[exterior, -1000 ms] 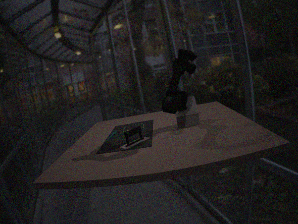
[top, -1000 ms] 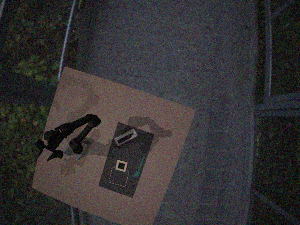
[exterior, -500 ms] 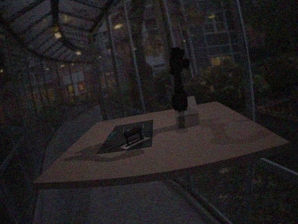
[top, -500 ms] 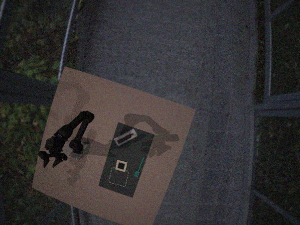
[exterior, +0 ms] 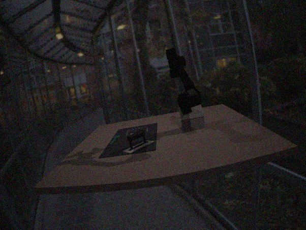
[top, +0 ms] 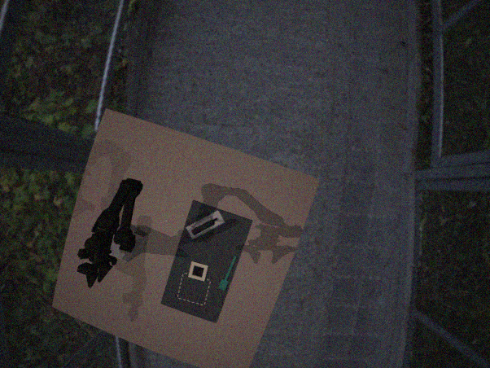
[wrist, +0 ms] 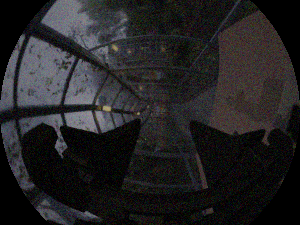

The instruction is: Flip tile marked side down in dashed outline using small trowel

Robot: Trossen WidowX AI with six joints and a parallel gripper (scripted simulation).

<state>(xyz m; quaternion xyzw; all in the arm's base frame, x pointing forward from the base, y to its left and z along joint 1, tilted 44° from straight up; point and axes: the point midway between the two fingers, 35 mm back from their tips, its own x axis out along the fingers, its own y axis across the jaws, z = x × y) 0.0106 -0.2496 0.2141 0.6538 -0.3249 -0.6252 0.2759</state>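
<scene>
Right now my gripper tip is 360 mm short of the dark mat, 50 mm to the right of it and 480 mm above it. Round my gripper tip: green trowel (500 mm ahead, 20 mm to the left, 460 mm below); then tile (340 mm ahead, 460 mm below).
</scene>
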